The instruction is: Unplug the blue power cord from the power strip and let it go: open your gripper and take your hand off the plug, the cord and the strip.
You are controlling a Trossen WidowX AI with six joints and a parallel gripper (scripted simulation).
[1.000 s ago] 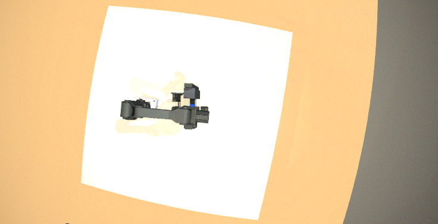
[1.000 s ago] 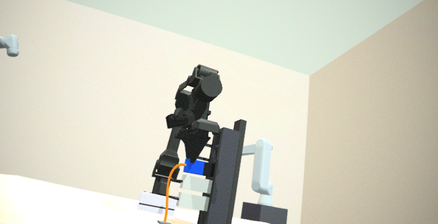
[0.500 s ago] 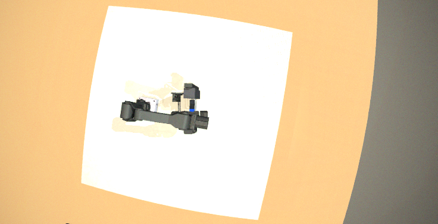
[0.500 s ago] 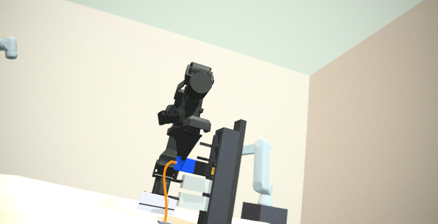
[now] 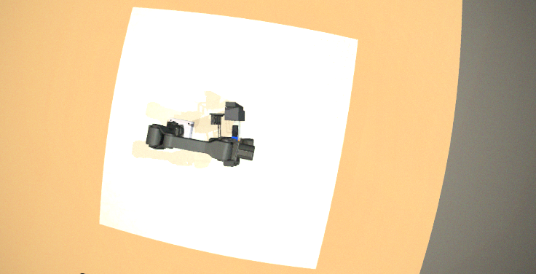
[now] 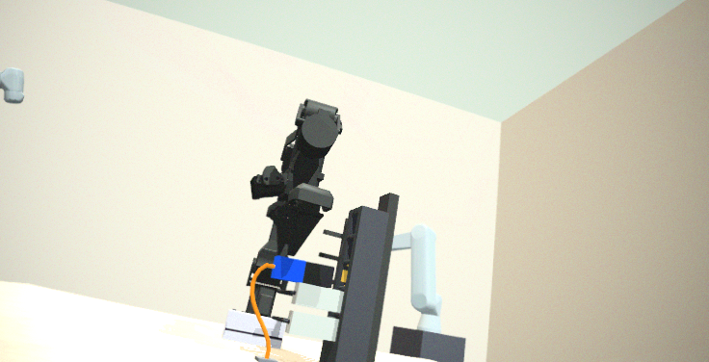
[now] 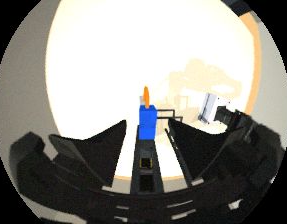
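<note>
Now: gripper tip 3 cm to the right of the blue plug and 1 cm above it. Round my gripper tip: dark power strip: 1 cm ahead, 14 cm to the left, 2 cm below.
</note>
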